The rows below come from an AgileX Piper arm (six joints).
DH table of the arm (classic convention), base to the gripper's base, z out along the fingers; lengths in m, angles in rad. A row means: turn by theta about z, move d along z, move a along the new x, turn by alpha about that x. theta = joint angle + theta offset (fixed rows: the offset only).
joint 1: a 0, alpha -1.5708, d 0.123, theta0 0
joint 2: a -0.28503, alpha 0, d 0, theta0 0.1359
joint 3: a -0.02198, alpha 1.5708, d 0, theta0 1.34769
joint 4: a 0, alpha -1.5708, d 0.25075, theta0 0
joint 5: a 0, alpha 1.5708, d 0, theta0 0
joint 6: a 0, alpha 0, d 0.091, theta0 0
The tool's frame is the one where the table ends.
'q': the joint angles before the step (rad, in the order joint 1, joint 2, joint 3, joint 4, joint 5, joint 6). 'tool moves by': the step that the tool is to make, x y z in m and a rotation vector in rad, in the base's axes. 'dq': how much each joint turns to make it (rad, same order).
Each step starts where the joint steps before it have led.
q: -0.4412 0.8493 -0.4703 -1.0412 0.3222 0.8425
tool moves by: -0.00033 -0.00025 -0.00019 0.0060 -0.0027 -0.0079
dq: 0.0000 0.0001 0.0000 0.0001 0.0049 0.0089
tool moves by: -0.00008 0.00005 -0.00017 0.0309 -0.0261 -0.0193
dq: -0.0001 -0.0001 0.0000 0.0060 0.0009 0.0391
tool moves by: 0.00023 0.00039 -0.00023 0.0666 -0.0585 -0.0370
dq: 0.0000 0.0000 0.0000 0.0135 -0.0033 0.0832
